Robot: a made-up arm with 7 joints. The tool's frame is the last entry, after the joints. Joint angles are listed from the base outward.
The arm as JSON. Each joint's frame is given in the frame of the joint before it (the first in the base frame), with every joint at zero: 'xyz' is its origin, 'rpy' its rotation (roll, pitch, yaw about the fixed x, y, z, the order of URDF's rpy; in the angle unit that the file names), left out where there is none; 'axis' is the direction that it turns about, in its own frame. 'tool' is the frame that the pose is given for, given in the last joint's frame.
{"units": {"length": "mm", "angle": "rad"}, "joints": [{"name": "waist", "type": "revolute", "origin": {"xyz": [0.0, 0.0, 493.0], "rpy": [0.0, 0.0, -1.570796]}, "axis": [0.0, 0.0, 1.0]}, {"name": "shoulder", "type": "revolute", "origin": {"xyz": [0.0, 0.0, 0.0], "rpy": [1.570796, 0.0, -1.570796]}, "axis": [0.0, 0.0, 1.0]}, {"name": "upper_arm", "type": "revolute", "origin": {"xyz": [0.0, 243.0, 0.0], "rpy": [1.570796, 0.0, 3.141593]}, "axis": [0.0, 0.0, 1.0]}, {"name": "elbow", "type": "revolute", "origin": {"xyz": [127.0, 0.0, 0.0], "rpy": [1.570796, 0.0, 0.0]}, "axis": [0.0, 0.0, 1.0]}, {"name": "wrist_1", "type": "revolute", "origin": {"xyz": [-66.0, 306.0, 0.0], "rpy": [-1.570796, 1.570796, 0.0]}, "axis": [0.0, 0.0, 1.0]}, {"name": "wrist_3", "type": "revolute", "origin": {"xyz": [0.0, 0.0, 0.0], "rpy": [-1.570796, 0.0, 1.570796]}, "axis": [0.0, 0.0, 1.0]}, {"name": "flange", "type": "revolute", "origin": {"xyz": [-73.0, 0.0, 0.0], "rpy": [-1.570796, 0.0, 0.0]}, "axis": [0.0, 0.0, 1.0]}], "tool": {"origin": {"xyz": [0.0, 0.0, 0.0], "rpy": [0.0, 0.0, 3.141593]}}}
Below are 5 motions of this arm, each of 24 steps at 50 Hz.
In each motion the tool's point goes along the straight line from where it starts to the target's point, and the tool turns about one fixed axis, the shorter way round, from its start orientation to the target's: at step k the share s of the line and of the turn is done. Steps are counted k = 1, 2, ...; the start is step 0. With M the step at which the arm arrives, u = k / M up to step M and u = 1 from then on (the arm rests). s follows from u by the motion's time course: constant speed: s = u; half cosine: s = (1 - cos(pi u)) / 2; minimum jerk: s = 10 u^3 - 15 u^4 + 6 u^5.
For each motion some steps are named. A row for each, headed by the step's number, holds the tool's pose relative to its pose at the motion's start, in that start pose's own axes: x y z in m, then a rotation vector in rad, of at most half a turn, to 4 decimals.
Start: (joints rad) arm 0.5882 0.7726 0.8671 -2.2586 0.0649 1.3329 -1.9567
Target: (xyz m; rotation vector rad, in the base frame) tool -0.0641 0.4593 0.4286 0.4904 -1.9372 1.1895
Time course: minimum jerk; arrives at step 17
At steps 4, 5, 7, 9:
4: 0.0119 0.0005 -0.0015 -0.0161 -0.0115 0.0024
5: 0.0209 0.0009 -0.0027 -0.0283 -0.0202 0.0043
7: 0.0455 0.0019 -0.0059 -0.0616 -0.0439 0.0093
9: 0.0748 0.0031 -0.0096 -0.1011 -0.0721 0.0153

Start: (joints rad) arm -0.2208 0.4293 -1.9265 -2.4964 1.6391 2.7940 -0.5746
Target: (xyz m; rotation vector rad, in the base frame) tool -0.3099 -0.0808 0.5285 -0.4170 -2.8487 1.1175
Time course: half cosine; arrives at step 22
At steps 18, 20, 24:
18: 0.0243 0.1967 -0.0502 0.0372 -0.1877 0.5342
20: 0.0258 0.2093 -0.0534 0.0396 -0.1997 0.5685
24: 0.0264 0.2136 -0.0545 0.0405 -0.2038 0.5803

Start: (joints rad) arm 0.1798 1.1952 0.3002 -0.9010 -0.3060 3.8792 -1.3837
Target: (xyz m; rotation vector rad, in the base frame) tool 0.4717 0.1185 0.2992 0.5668 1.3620 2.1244
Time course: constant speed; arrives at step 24
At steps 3, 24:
3: -0.0082 -0.0149 -0.0139 -0.0134 0.0500 -0.0004
24: -0.0654 -0.1188 -0.1109 -0.1073 0.4000 -0.0035

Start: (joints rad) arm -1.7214 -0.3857 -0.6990 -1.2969 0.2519 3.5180 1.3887
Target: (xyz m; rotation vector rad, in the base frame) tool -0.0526 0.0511 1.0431 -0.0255 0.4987 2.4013
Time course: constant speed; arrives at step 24
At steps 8, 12, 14, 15, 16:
8: -0.0261 -0.0587 -0.0380 0.3156 -0.0759 0.0399
12: -0.0391 -0.0881 -0.0571 0.4734 -0.1139 0.0599
14: -0.0456 -0.1027 -0.0666 0.5523 -0.1328 0.0699
15: -0.0489 -0.1101 -0.0713 0.5917 -0.1423 0.0749
16: -0.0522 -0.1174 -0.0761 0.6312 -0.1518 0.0799

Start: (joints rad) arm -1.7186 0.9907 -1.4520 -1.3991 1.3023 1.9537 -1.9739
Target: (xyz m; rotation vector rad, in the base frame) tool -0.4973 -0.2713 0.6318 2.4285 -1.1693 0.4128
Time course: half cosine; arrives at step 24
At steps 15, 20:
15: 0.0112 -0.0275 0.0217 0.2013 0.2578 -0.1121
20: 0.0151 -0.0371 0.0293 0.2717 0.3479 -0.1513

